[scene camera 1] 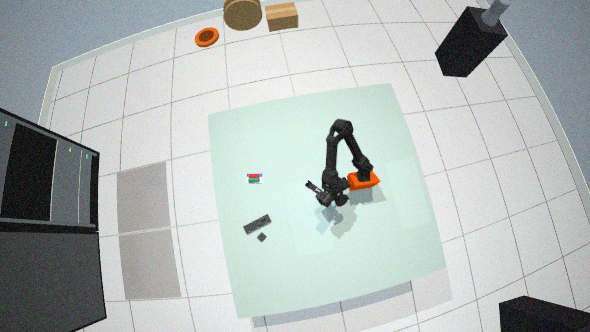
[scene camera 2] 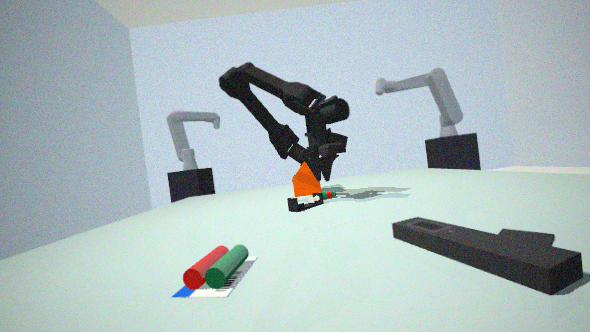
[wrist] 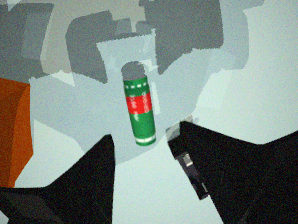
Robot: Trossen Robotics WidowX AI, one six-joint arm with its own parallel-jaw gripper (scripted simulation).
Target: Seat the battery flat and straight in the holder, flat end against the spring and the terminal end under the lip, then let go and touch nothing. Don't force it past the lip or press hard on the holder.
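There's a battery that I can see from here. I can see my gripper too, and it's also there in the wrist view.
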